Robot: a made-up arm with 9 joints. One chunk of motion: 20 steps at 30 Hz.
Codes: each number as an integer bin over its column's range. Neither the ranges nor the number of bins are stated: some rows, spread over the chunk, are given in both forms.
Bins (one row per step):
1: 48 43 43 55 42 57 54 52 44
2: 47 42 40 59 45 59 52 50 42
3: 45 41 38 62 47 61 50 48 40
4: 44 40 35 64 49 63 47 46 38
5: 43 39 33 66 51 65 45 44 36
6: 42 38 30 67 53 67 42 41 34
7: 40 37 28 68 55 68 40 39 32
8: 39 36 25 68 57 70 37 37 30
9: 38 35 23 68 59 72 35 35 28
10: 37 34 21 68 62 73 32 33 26
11: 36 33 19 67 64 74 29 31 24
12: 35 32 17 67 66 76 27 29 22
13: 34 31 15 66 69 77 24 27 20
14: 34 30 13 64 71 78 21 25 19
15: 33 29 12 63 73 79 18 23 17
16: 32 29 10 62 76 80 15 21 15
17: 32 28 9 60 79 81 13 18 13
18: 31 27 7 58 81 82 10 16 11
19: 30 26 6 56 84 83 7 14 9
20: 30 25 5 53 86 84 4 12 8
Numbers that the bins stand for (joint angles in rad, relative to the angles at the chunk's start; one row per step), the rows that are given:
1: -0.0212 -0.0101 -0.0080 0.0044 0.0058 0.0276 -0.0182 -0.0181 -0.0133
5: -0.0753 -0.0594 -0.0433 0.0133 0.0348 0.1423 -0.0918 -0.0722 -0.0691
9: -0.1293 -0.1087 -0.0787 0.0149 0.0607 0.2427 -0.1736 -0.1331 -0.1248
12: -0.1617 -0.1457 -0.0999 0.0141 0.0833 0.3001 -0.2391 -0.1737 -0.1667
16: -0.1941 -0.1826 -0.1246 0.0101 0.1157 0.3575 -0.3373 -0.2279 -0.2155
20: -0.2158 -0.2319 -0.1423 0.0028 0.1480 0.4148 -0.4273 -0.2888 -0.2642
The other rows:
2: -0.0320 -0.0224 -0.0186 0.0077 0.0155 0.0563 -0.0345 -0.0316 -0.0273
3: -0.0536 -0.0347 -0.0257 0.0101 0.0219 0.0849 -0.0509 -0.0452 -0.0412
4: -0.0644 -0.0471 -0.0363 0.0117 0.0284 0.1136 -0.0755 -0.0587 -0.0552
6: -0.0861 -0.0717 -0.0539 0.0141 0.0413 0.1710 -0.1164 -0.0925 -0.0830
7: -0.1077 -0.0840 -0.0610 0.0149 0.0478 0.1854 -0.1327 -0.1061 -0.0970
8: -0.1185 -0.0964 -0.0716 0.0149 0.0542 0.2140 -0.1573 -0.1196 -0.1109
10: -0.1401 -0.1210 -0.0858 0.0149 0.0704 0.2571 -0.1982 -0.1467 -0.1388
11: -0.1509 -0.1333 -0.0928 0.0141 0.0769 0.2714 -0.2227 -0.1602 -0.1527
13: -0.1725 -0.1580 -0.1070 0.0133 0.0930 0.3144 -0.2636 -0.1873 -0.1806
14: -0.1725 -0.1703 -0.1140 0.0117 0.0995 0.3288 -0.2882 -0.2008 -0.1876
15: -0.1833 -0.1826 -0.1176 0.0109 0.1060 0.3431 -0.3127 -0.2143 -0.2015
17: -0.1941 -0.1949 -0.1282 0.0085 0.1254 0.3718 -0.3536 -0.2482 -0.2294
18: -0.2049 -0.2073 -0.1353 0.0069 0.1318 0.3862 -0.3782 -0.2617 -0.2433
19: -0.2158 -0.2196 -0.1388 0.0053 0.1415 0.4005 -0.4027 -0.2753 -0.2573

